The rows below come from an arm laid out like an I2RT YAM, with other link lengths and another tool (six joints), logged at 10 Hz.
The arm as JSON. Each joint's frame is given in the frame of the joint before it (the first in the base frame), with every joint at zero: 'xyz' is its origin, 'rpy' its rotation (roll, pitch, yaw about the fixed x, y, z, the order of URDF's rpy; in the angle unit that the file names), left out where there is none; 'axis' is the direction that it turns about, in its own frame. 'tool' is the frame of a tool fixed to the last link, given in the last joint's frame.
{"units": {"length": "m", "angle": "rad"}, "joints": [
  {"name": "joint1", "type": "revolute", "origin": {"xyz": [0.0, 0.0, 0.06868]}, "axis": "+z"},
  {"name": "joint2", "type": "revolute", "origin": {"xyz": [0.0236, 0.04, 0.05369]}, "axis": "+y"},
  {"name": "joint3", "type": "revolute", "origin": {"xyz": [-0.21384, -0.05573, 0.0]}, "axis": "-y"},
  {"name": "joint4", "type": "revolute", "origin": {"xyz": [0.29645, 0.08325, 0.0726]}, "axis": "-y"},
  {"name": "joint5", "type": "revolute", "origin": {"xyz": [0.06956, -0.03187, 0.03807]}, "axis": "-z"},
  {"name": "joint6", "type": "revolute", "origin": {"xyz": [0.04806, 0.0, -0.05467]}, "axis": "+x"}
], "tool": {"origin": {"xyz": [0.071, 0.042, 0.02], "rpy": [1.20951, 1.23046, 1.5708]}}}
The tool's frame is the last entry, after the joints.
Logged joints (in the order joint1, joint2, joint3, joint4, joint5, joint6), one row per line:
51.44 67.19 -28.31 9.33 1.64 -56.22
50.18 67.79 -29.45 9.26 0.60 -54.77
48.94 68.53 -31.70 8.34 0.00 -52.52
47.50 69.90 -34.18 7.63 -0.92 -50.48
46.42 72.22 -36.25 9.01 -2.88 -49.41
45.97 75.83 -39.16 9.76 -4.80 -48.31
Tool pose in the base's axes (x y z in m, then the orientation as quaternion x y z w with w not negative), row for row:
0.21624 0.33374 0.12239 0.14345 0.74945 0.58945 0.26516
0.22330 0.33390 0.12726 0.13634 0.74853 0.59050 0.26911
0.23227 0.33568 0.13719 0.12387 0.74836 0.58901 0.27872
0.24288 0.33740 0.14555 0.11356 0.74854 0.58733 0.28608
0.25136 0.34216 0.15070 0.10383 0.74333 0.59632 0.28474
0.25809 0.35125 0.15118 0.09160 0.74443 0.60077 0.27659
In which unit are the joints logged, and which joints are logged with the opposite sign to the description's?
The joints are logged in degrees. Opposite sign: joint3, joint6.
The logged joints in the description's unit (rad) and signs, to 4 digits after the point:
0.8978 1.1727 0.4941 0.1628 0.0286 0.9812
0.8758 1.1832 0.5140 0.1616 0.0105 0.9559
0.8542 1.1961 0.5533 0.1456 0.0000 0.9166
0.8290 1.2200 0.5966 0.1332 -0.0161 0.8810
0.8102 1.2605 0.6327 0.1573 -0.0503 0.8624
0.8023 1.3235 0.6835 0.1703 -0.0838 0.8432

